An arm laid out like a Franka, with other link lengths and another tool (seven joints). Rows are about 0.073 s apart.
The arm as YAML. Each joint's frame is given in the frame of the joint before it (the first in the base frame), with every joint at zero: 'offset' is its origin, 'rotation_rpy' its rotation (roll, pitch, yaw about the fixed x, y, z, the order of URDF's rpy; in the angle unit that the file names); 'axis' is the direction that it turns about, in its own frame. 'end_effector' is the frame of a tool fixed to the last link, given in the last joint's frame.
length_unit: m
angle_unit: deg
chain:
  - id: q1
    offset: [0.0, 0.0, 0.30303]
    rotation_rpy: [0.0, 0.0, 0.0]
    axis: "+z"
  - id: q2
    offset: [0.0, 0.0, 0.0]
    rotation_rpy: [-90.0, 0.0, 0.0]
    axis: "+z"
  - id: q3
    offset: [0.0, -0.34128, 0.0]
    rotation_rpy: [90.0, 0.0, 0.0]
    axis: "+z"
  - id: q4
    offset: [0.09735, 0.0, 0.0]
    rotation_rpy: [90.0, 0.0, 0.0]
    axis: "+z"
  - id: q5
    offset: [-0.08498, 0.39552, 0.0]
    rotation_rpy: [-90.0, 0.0, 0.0]
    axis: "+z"
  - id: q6
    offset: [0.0, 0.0, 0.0]
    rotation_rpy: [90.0, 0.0, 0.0]
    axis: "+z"
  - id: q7
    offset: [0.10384, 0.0, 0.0]
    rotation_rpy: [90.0, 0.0, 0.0]
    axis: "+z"
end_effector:
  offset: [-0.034, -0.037, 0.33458]
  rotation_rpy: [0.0, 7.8, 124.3]
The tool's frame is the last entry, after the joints.
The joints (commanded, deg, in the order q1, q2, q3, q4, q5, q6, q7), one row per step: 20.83, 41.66, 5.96, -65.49, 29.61, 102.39, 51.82; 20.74, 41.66, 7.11, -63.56, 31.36, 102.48, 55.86; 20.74, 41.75, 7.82, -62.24, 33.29, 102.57, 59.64; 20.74, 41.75, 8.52, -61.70, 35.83, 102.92, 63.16; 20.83, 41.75, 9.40, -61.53, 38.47, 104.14, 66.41; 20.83, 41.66, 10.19, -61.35, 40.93, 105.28, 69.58; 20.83, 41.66, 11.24, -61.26, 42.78, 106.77, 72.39; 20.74, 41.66, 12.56, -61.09, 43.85, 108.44, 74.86; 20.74, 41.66, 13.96, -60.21, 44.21, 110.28, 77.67; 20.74, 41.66, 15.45, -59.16, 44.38, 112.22, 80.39; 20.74, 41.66, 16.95, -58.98, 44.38, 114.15, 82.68; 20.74, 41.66, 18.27, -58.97, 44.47, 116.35, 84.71; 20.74, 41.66, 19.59, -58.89, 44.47, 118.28, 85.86
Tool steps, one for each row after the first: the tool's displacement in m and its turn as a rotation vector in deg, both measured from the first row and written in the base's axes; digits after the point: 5 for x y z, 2 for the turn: 0.00466, 0.02062, 0.02657, 2.00, 1.22, -3.25; 0.00763, 0.03673, 0.04641, 3.67, 3.10, -6.42; 0.00773, 0.05319, 0.06348, 5.63, 5.73, -9.52; 0.00882, 0.07175, 0.07972, 7.88, 8.21, -12.62; 0.01126, 0.08681, 0.09654, 9.93, 10.68, -15.65; 0.01342, 0.10144, 0.11044, 11.72, 12.77, -18.28; 0.01584, 0.11460, 0.12356, 13.24, 14.26, -20.48; 0.02085, 0.12739, 0.14189, 14.72, 15.02, -22.75; 0.02606, 0.13970, 0.16247, 16.36, 15.60, -24.90; 0.02736, 0.15105, 0.17376, 17.42, 16.53, -26.70; 0.03075, 0.16062, 0.18364, 18.57, 17.32, -28.65; 0.03198, 0.16983, 0.19408, 19.82, 17.63, -29.77
